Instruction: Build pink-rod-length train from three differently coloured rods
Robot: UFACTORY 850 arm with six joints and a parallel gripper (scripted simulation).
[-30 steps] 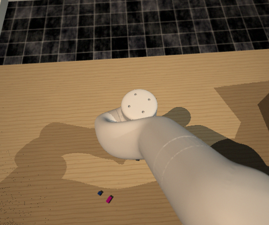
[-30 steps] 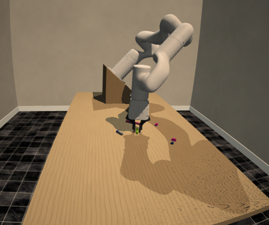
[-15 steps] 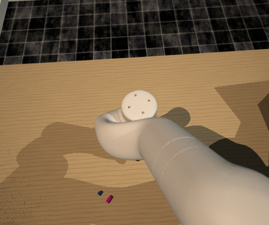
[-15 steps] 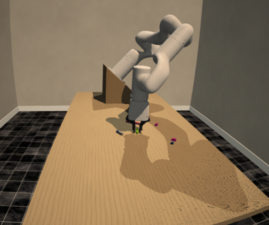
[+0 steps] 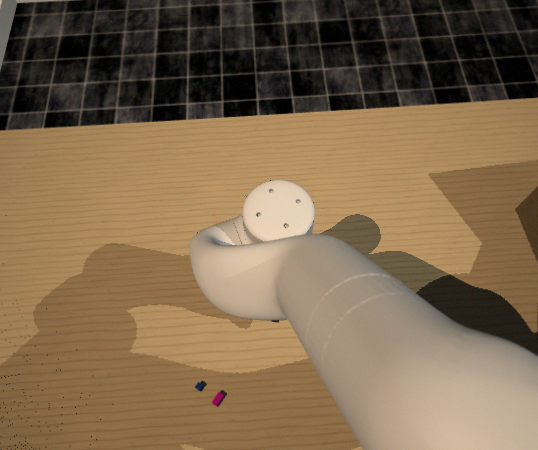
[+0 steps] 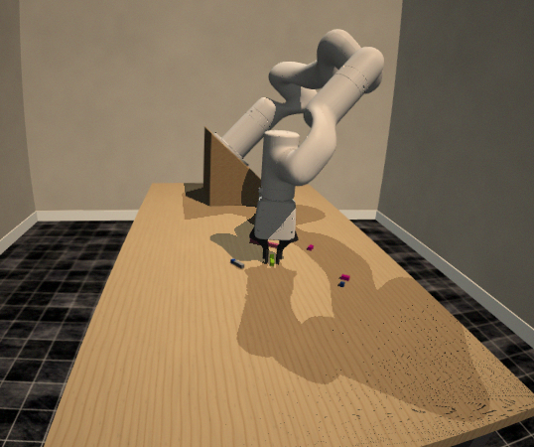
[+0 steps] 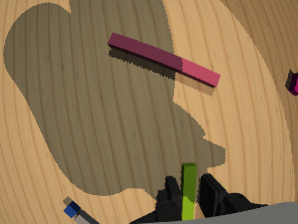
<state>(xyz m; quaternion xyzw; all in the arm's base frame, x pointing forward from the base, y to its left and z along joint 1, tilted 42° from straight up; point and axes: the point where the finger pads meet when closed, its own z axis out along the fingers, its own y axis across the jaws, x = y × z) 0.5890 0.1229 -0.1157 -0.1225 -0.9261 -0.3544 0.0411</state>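
Now: the lime rod 20 mm below my hand. Round my hand: pink rod (110 mm behind, 20 mm below, 10 mm to the left); grey rod (90 mm to the right, 20 mm below, 10 mm ahead).
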